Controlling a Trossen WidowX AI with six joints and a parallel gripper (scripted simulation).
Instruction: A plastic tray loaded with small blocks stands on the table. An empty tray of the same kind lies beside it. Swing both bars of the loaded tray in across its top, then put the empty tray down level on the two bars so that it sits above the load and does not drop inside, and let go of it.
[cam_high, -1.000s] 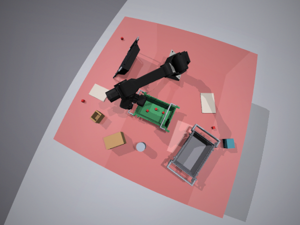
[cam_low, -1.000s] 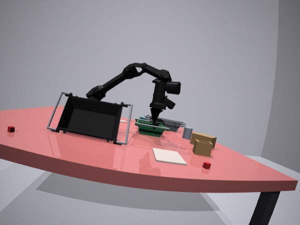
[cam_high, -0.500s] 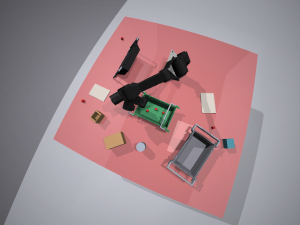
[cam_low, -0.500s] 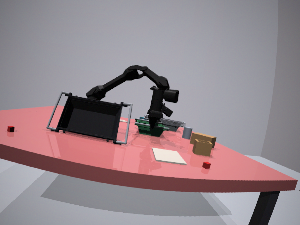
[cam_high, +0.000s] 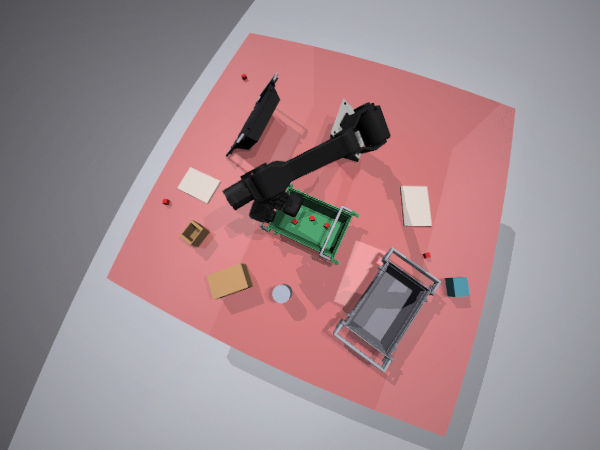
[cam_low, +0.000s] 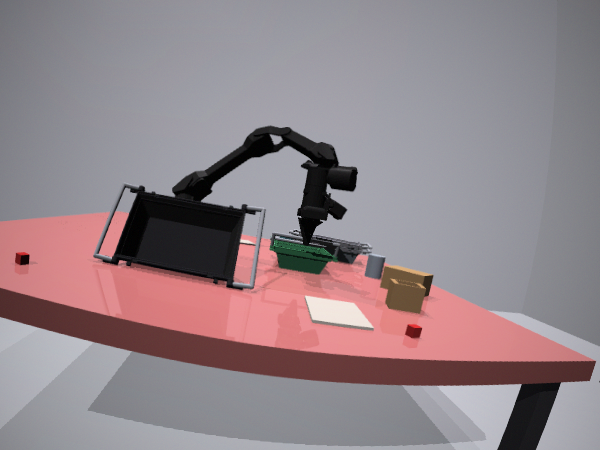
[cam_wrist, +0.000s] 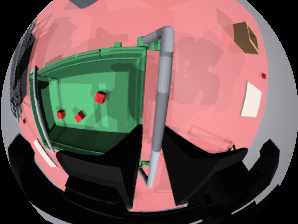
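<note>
Now: gripper tip 270 mm past the black tray and 240 mm to the left of it. Round my gripper tip: grey cylinder 250 mm ahead, 150 mm to the left, 40 mm below; teal block 660 mm to the left, 50 mm below, 10 mm behind.
</note>
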